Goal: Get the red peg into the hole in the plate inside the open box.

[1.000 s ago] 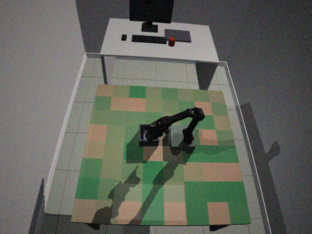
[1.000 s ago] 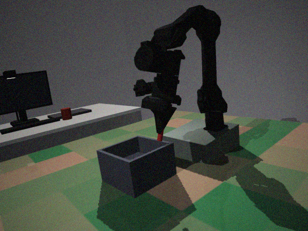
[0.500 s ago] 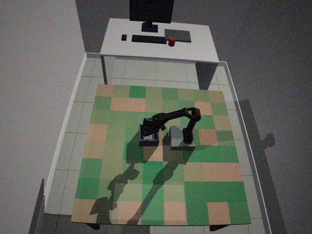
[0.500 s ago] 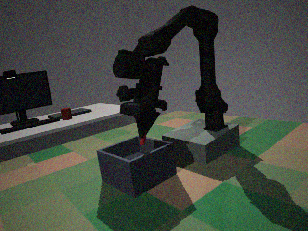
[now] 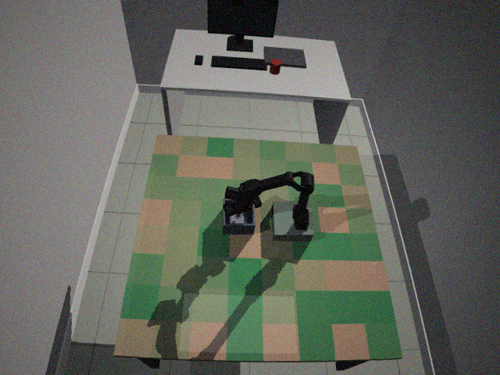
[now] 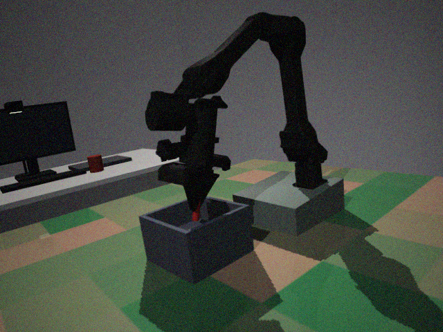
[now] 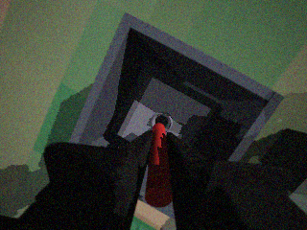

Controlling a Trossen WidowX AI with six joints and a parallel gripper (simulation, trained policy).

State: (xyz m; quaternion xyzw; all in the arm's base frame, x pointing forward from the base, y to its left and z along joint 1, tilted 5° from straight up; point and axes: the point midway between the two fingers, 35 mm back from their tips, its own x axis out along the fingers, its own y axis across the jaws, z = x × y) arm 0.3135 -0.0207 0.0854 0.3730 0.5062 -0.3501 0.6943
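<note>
The red peg is 1 cm to the left of my gripper tip and 2 cm above it. Round my gripper tip: dark box: 7 cm below.
</note>
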